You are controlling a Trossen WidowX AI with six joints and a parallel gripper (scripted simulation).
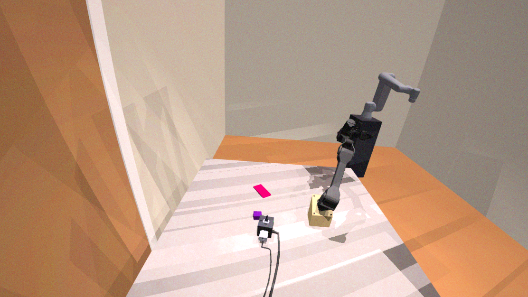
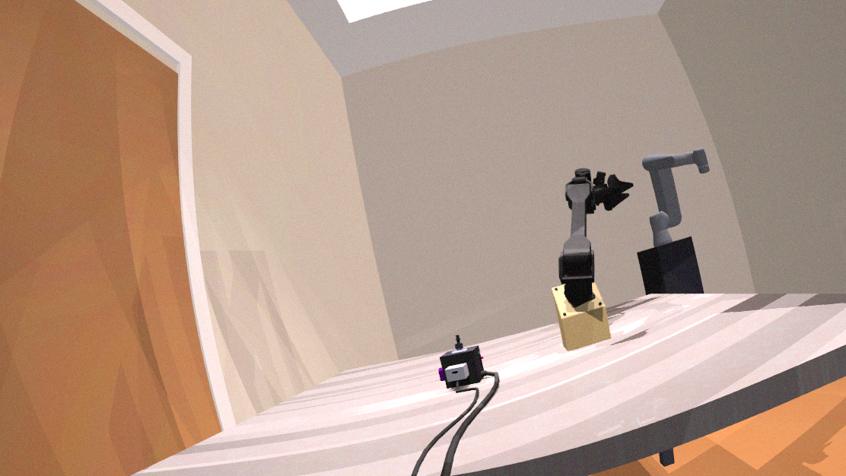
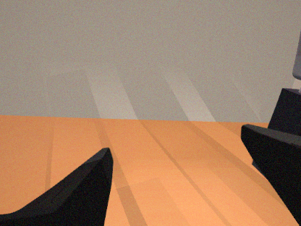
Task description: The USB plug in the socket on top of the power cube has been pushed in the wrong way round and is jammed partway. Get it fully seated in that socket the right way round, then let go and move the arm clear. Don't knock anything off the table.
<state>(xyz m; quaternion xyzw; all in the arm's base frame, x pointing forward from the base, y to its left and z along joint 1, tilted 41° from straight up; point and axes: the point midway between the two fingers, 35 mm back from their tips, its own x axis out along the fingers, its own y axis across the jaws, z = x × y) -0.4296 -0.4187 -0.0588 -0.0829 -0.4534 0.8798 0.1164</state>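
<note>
Right now my gripper tip is 750 mm short of the USB plug, 410 mm to the right of it and 320 mm above it. From my gripper tip the other things lie so: purple block 790 mm ahead, 390 mm below, 300 mm to the left.
</note>
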